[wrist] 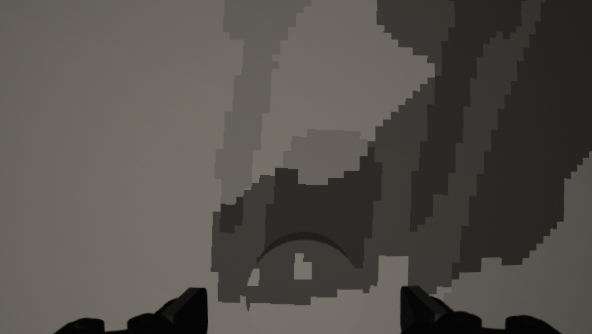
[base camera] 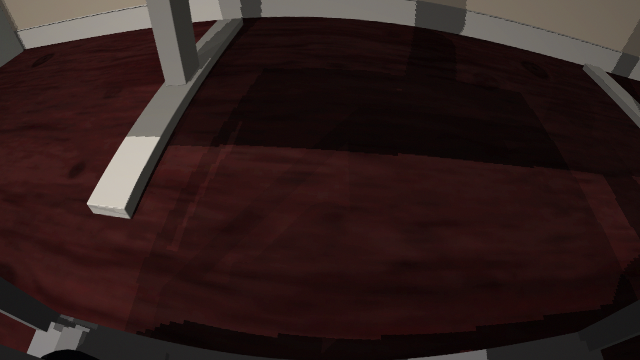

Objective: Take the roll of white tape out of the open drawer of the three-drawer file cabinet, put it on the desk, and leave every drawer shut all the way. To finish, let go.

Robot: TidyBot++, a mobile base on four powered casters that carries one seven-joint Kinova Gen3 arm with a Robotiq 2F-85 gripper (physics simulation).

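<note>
The roll of white tape [wrist: 330,274] shows as a pale disc with a dark curved upper edge at the bottom middle of the wrist view. It lies flat on the pale desk top [wrist: 100,150], partly in shadow. My gripper [wrist: 303,309] is open, one fingertip on each side of the roll, with a gap between each finger and the roll. The lower part of the roll fades into the pale surface. The file cabinet and its drawers cannot be made out in these views, so how they stand is hidden.
In the base camera view, a pale desk leg [base camera: 175,40] stands on a long foot [base camera: 125,170] at the left. Another foot [base camera: 612,92] shows at the far right. The dark red floor [base camera: 375,225] runs to the skirting board [base camera: 340,9] behind.
</note>
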